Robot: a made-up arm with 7 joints.
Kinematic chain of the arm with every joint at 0, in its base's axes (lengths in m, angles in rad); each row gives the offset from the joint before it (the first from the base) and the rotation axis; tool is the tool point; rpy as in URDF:
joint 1: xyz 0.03 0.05 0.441 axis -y
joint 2: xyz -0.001 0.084 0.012 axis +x
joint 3: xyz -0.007 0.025 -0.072 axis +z
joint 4: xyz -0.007 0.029 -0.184 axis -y
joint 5: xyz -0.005 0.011 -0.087 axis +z
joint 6: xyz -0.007 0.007 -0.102 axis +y
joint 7: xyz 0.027 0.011 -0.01 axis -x
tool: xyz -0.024 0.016 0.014 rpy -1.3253 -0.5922 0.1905
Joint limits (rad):
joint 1: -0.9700..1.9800
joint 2: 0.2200..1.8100
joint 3: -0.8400..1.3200
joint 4: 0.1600..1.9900
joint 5: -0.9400..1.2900
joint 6: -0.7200..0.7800
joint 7: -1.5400..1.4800
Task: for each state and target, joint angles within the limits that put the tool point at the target. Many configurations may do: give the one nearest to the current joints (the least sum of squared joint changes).
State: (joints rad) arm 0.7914 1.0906 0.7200 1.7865 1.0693 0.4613 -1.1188
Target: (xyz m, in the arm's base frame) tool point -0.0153 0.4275 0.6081
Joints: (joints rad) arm 0.7922 1.4278 0.7526 1.5769 1.0696 0.4787 -1.0966
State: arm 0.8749 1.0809 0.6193 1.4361 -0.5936 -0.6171 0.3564
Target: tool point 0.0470 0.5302 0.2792
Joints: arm 0.2984 0.7753 1.1619 0.6737 -0.3990 -0.5926 0.3915
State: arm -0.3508 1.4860 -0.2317 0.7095 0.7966 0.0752 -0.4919
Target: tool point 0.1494 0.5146 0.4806
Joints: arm -0.0290 1.4176 0.0812 1.0047 0.7846 0.0367 -0.6411
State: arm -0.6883 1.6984 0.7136 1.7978 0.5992 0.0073 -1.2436
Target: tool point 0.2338 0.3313 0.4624
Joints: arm -0.8907 1.6259 0.5357 1.9285 0.6044 0.0080 -1.2709
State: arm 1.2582 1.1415 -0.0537 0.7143 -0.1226 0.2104 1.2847
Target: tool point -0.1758 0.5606 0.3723
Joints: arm 1.9464 1.7862 0.2235 0.2719 -0.0614 0.2588 1.2009
